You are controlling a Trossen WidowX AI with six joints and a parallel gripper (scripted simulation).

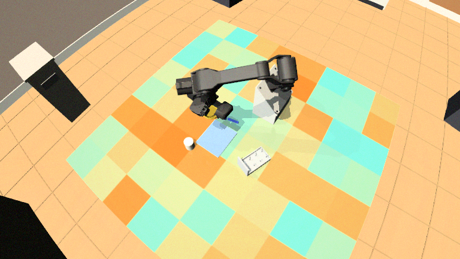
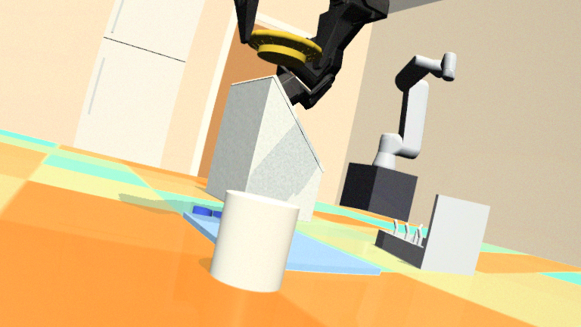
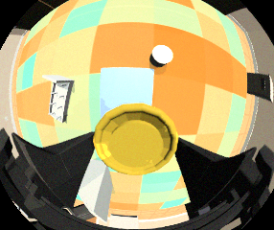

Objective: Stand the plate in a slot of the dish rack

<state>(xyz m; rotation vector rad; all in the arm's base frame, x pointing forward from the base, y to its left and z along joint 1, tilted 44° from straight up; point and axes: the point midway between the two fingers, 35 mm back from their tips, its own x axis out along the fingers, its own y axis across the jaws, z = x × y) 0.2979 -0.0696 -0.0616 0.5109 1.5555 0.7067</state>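
Now: the dish rack 1 cm behind my gripper tip, 23 cm to the left of it and 15 cm below it. Round my gripper tip: light blue mat 1 cm ahead, 3 cm to the left, 17 cm below; then yellow plate 1 cm above; then blue utensil 10 cm behind, 17 cm below.
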